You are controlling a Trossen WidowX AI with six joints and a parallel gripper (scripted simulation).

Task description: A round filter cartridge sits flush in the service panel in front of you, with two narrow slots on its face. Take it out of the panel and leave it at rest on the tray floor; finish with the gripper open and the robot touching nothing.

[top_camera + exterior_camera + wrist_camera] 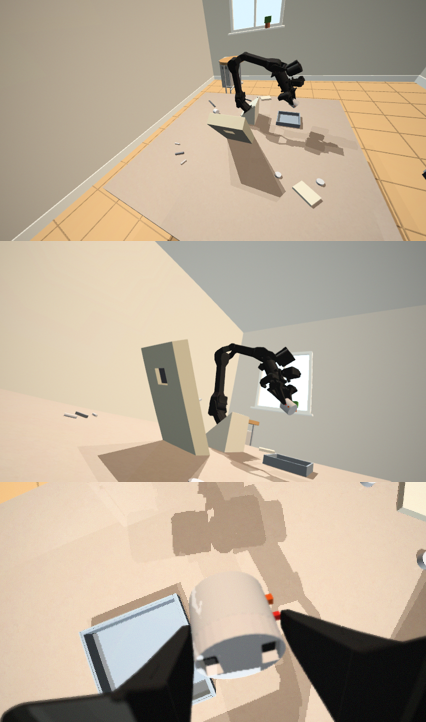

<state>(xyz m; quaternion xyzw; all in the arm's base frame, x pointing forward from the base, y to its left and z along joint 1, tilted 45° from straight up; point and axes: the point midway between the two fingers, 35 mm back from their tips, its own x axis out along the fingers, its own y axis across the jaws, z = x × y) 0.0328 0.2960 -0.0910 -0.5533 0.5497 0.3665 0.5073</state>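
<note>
The grey-blue tray lies 210 mm below my gripper tip, 120 mm behind it and 10 mm to the right of it. From my gripper tip the other things lie so: cream service panel 280 mm to the right, 270 mm ahead, 60 mm below; then filter cartridge right at my gripper tip.
</note>
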